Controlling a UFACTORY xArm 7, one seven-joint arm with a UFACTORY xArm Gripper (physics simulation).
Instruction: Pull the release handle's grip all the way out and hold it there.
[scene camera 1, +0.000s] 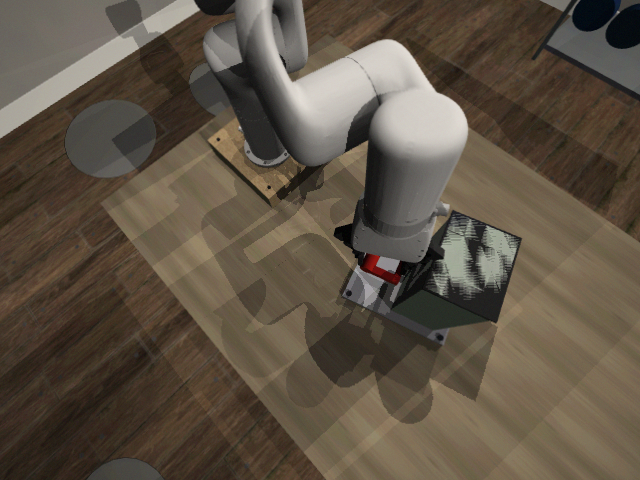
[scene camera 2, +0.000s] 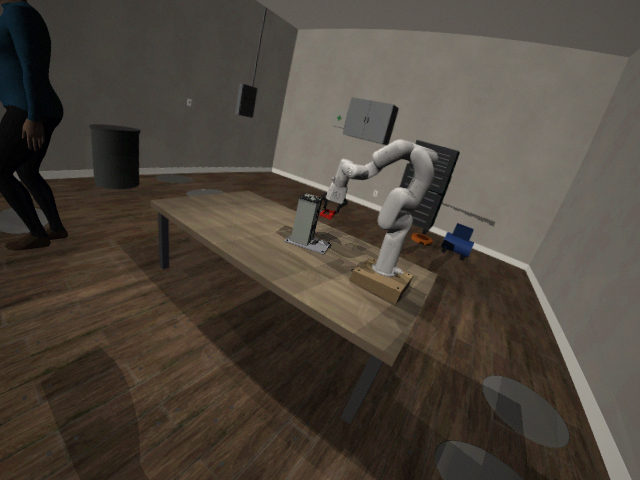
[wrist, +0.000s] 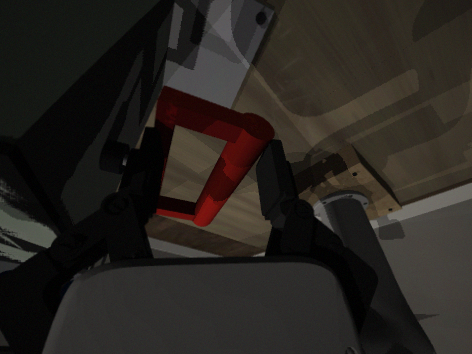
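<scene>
The release handle (scene camera 1: 381, 272) (scene camera 2: 326, 213) (wrist: 231, 170) is a red rectangular loop with a thick round grip bar, at the side of a dark box (scene camera 1: 473, 268) (scene camera 2: 305, 219) (wrist: 60, 95). It sits above the box's grey base plate (scene camera 1: 368, 295) (scene camera 2: 316, 246) (wrist: 210, 80). My gripper (scene camera 1: 382, 263) (scene camera 2: 331, 209) (wrist: 214, 149) is shut on the handle, its black fingers standing wide on either side of it. In the wrist view one finger is against the outer side of the grip bar. The other is on the box side and hides part of the loop; its exact contact is hidden.
The box and base plate stand on the wooden table (scene camera 1: 206, 310) (scene camera 2: 248, 248). The arm's wooden mount (scene camera 1: 242, 160) (scene camera 2: 379, 284) (wrist: 380, 190) is on the same table. A person (scene camera 2: 25, 103) stands beyond the table at the left in scene camera 2.
</scene>
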